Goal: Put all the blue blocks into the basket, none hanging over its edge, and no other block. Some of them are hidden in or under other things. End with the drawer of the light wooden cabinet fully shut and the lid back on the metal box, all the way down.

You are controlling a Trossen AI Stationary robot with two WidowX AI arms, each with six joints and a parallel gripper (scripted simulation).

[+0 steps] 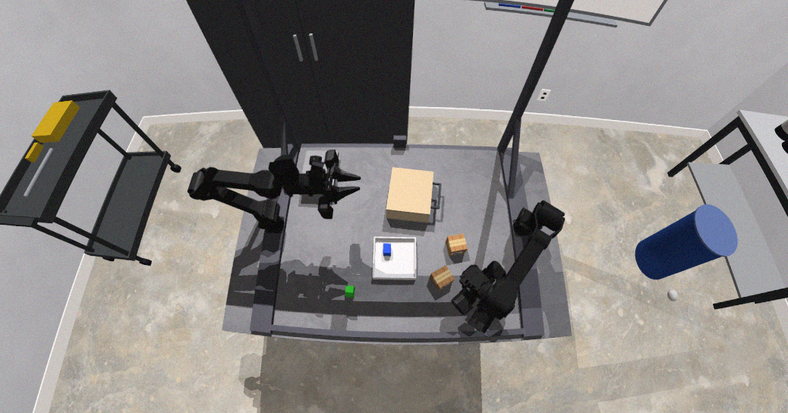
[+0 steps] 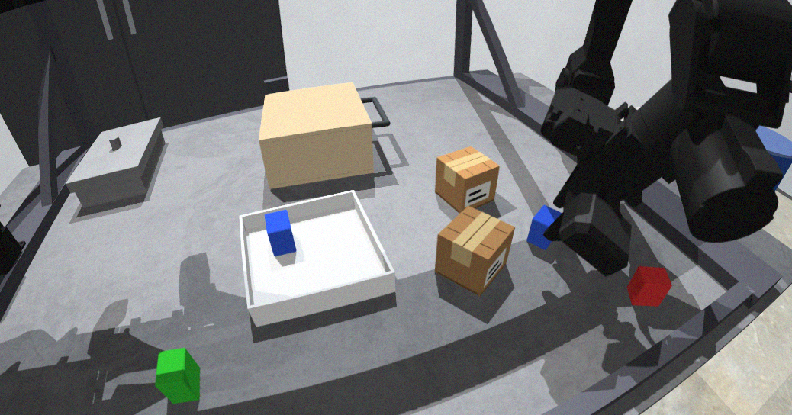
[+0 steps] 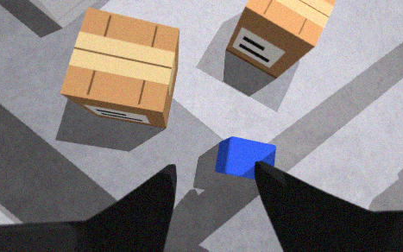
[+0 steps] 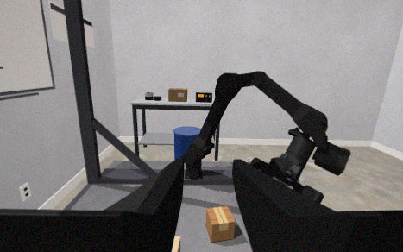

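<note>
The white basket lies 11 cm behind my left hand, 25 cm to the right of it and 7 cm below it. From my left hand the other things lie so: light wooden cabinet 33 cm behind, 19 cm to the right, 4 cm below; drawer 33 cm behind, 18 cm to the right, 5 cm below; green block 2 cm ahead, 40 cm to the right, 6 cm below.
</note>
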